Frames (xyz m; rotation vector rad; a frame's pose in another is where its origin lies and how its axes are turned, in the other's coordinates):
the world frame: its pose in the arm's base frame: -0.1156 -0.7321 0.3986 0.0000 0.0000 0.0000
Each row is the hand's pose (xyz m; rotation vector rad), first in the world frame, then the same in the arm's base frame.
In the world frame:
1: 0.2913 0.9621 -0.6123 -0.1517 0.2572 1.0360
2: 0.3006 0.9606 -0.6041 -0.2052 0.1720 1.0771
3: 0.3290 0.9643 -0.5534 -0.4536 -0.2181 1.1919
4: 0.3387 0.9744 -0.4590 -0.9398 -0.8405 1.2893
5: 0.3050 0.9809 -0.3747 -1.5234 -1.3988 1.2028
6: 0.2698 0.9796 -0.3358 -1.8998 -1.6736 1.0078
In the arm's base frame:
1: 0.1757 0.2300 -0.2137 -0.1517 0.2572 1.0360
2: 0.1850 0.2285 -0.2055 -0.2052 0.1720 1.0771
3: 0.2134 0.2322 -0.1548 -0.4536 -0.2181 1.1919
4: 0.2231 0.2423 -0.0604 -0.9398 -0.8405 1.2893
5: 0.1894 0.2488 0.0239 -1.5234 -1.3988 1.2028
6: 0.1542 0.2475 0.0628 -1.8998 -1.6736 1.0078

